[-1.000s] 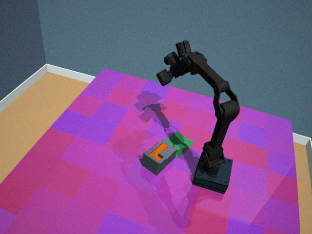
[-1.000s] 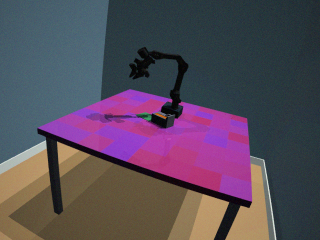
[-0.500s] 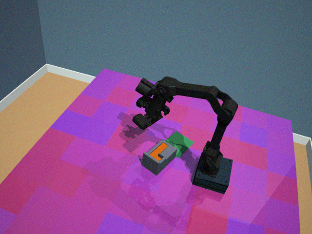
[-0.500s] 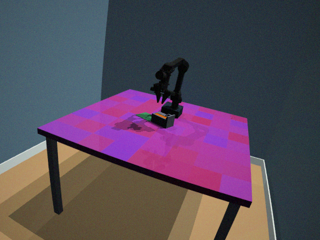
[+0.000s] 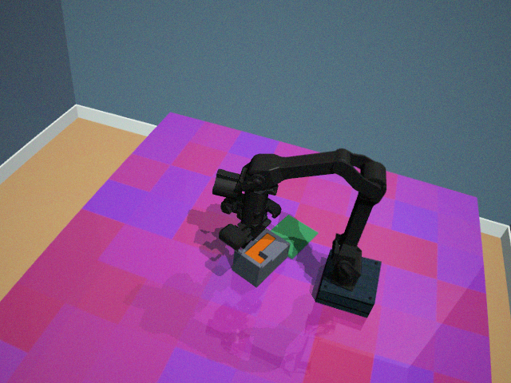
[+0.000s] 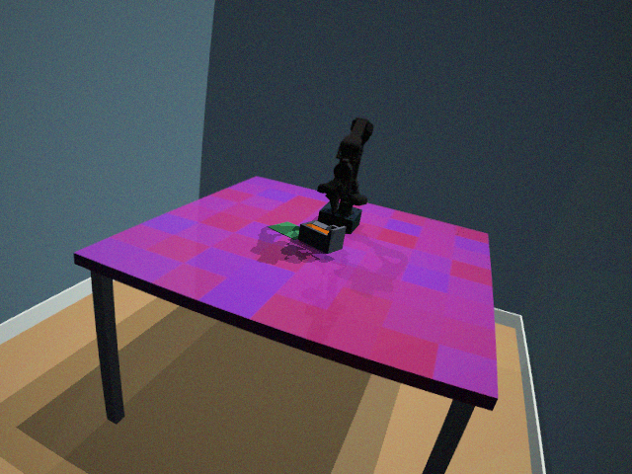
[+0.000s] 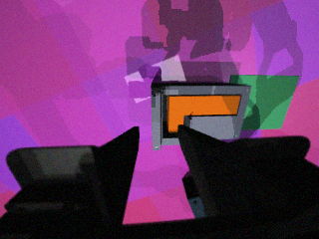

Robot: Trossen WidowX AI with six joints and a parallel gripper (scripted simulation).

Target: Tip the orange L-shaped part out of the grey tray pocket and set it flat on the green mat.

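The orange L-shaped part is 20 mm behind my gripper tip, 60 mm to the right of it and 90 mm below it. The rest, counted from my gripper tip: green mat: 50 mm behind, 220 mm to the right, 150 mm below.
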